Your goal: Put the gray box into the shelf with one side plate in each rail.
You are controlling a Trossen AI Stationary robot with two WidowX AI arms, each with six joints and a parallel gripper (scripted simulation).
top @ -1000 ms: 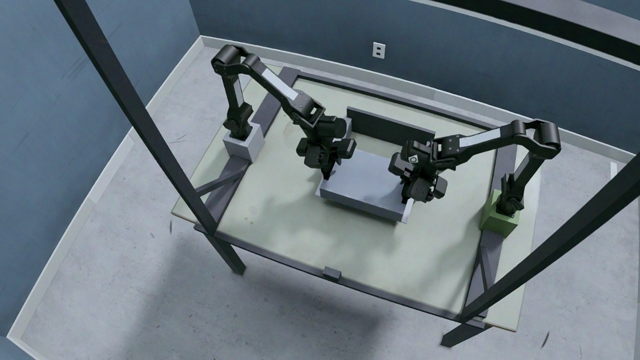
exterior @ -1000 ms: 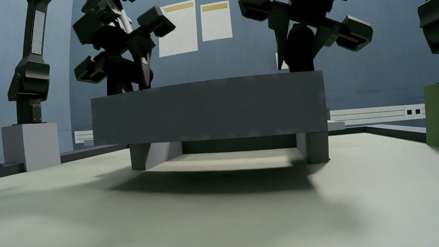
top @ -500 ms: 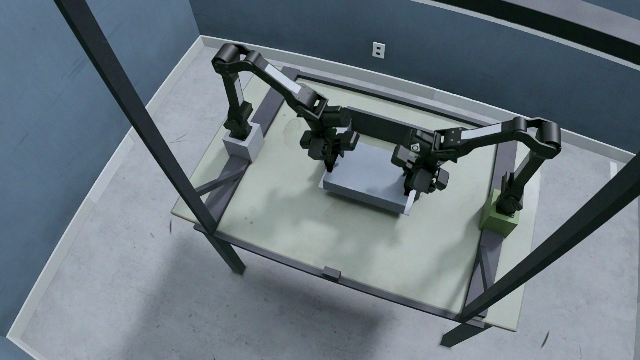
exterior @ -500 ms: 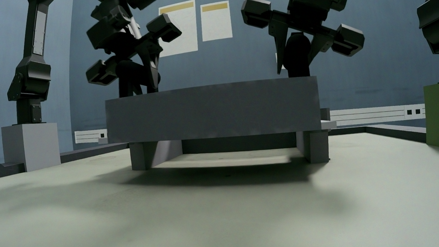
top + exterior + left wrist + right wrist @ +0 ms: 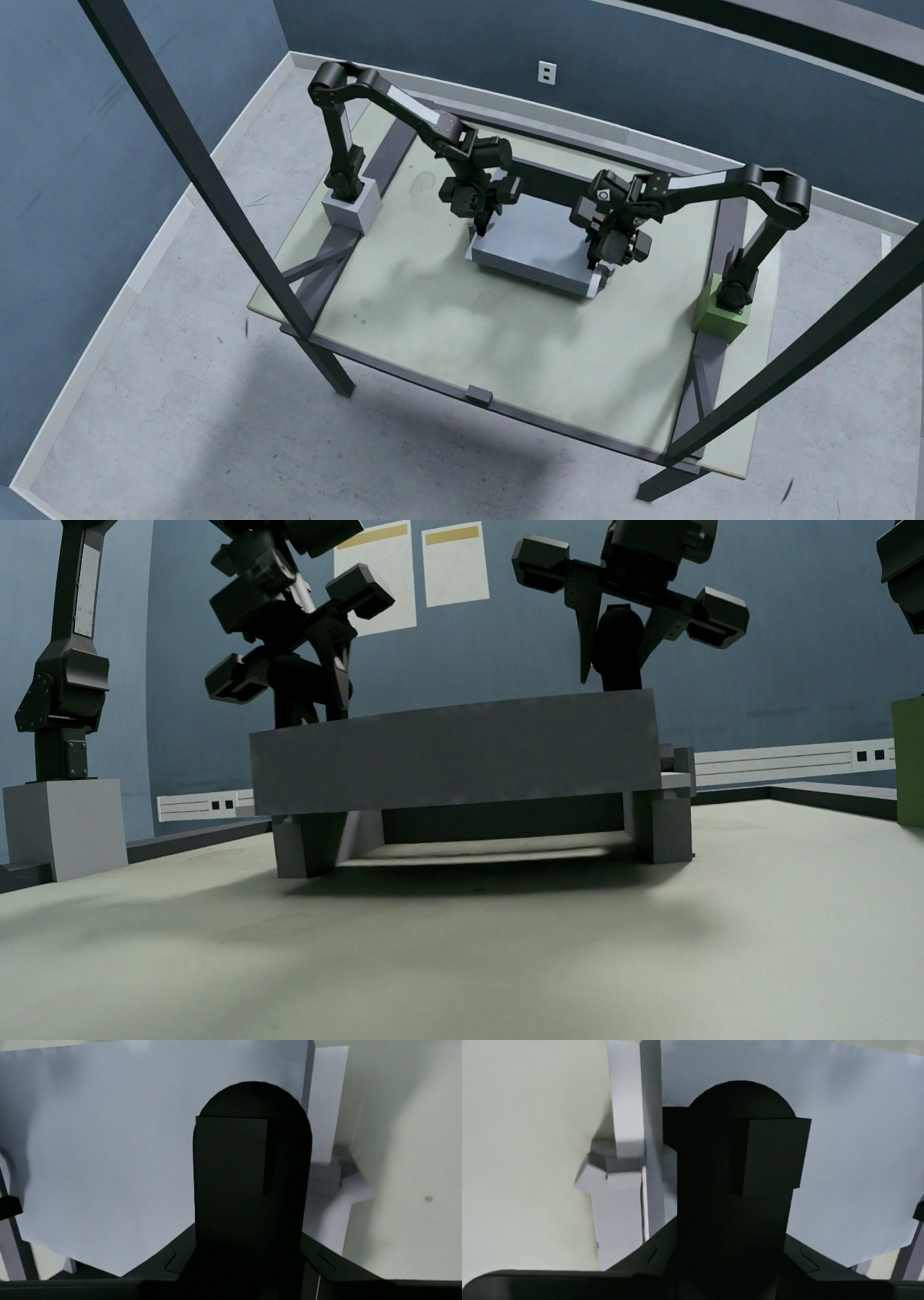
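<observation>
The gray box lies 13 cm to the right of my left hand and 5 cm below it. Also, from my left hand: dark back wall 17 cm ahead, 13 cm to the right, 8 cm below.
My right gripper is now 13 cm to the right of the gray box and 5 cm above it. The rest, counted from my right hand: dark back wall (17 cm ahead, 12 cm to the left, 8 cm below).
</observation>
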